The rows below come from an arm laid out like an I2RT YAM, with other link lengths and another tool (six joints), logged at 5 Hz.
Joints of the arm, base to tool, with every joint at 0 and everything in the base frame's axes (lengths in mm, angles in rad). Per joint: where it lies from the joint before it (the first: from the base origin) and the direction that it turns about. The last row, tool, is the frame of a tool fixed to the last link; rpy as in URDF.
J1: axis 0 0 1 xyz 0.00 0.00 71.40
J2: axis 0 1 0 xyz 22.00 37.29 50.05
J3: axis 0 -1 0 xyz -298.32 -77.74 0.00
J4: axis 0 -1 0 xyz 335.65 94.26 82.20
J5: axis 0 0 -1 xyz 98.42 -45.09 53.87
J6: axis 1 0 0 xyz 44.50 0.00 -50.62
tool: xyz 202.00 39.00 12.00 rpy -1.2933 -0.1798 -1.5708
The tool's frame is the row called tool.
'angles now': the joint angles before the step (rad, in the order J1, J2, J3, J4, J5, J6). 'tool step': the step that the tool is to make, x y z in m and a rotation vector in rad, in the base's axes. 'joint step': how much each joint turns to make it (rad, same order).
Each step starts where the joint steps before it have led.
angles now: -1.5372, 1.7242, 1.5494, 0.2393, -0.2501, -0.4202
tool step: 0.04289, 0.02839, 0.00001, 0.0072, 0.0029, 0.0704
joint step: 0.0568, -0.0612, -0.0599, -0.0091, -0.0137, -0.0017
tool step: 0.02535, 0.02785, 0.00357, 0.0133, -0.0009, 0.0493
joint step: 0.0353, -0.0644, -0.0460, -0.0307, -0.0138, 0.0031
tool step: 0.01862, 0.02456, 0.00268, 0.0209, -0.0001, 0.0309
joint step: 0.0322, -0.0584, -0.0322, -0.0460, 0.0014, 0.0031
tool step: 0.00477, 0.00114, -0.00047, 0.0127, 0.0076, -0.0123
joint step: 0.0170, -0.0032, 0.0107, -0.0292, 0.0292, -0.0061
